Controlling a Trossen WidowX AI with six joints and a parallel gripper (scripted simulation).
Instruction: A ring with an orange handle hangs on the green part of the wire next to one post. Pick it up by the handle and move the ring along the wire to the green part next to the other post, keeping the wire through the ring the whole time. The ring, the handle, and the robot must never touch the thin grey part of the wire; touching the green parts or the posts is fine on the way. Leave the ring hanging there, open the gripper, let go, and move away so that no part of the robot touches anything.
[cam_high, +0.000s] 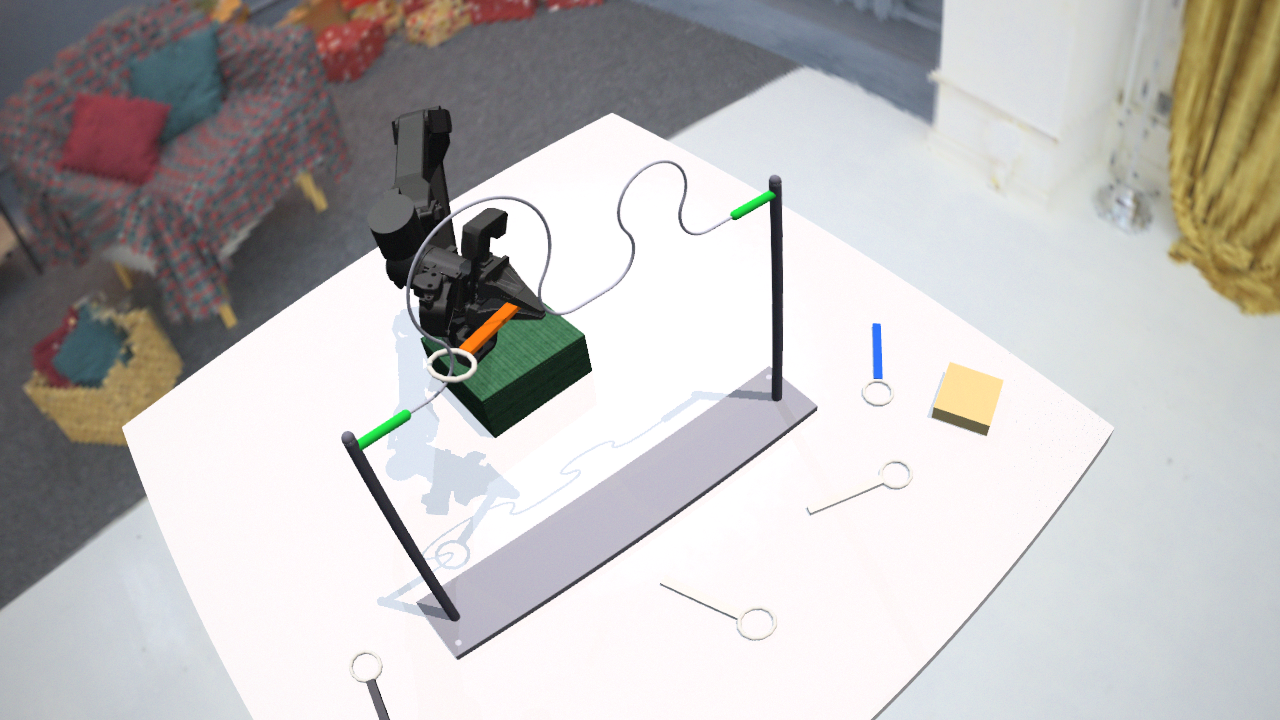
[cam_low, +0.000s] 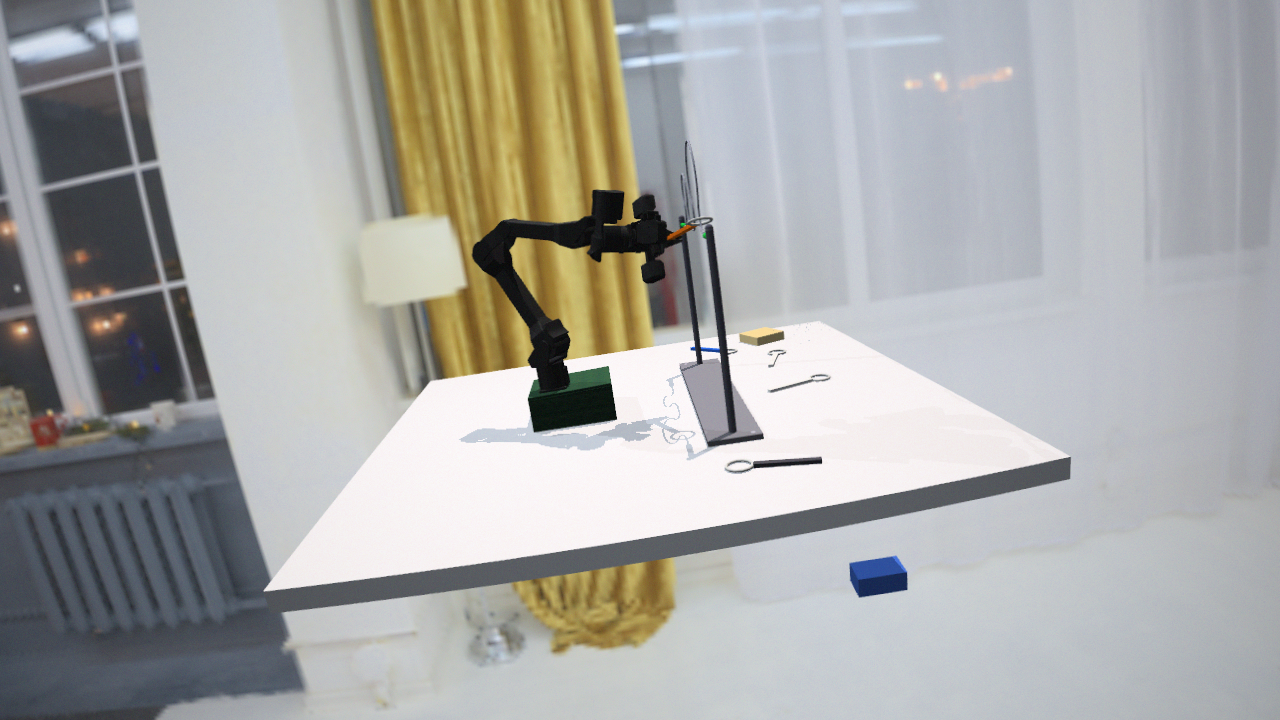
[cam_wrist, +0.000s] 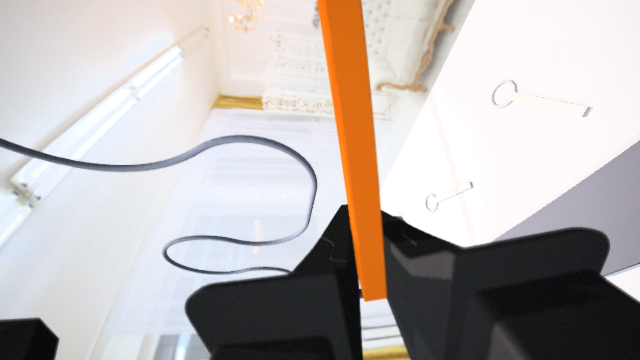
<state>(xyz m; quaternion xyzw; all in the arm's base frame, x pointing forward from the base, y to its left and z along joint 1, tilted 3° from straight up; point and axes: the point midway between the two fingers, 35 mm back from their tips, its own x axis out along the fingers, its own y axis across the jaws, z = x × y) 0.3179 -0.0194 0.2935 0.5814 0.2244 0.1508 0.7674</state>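
Right now the ring with orange handle is 90 mm to the right of my gripper tip, 30 mm above it and 20 mm ahead of it. The rest, counted from my gripper tip: tan block (550 mm to the left, 370 mm below, 230 mm ahead); ring with blue handle (480 mm to the left, 380 mm below, 80 mm ahead).
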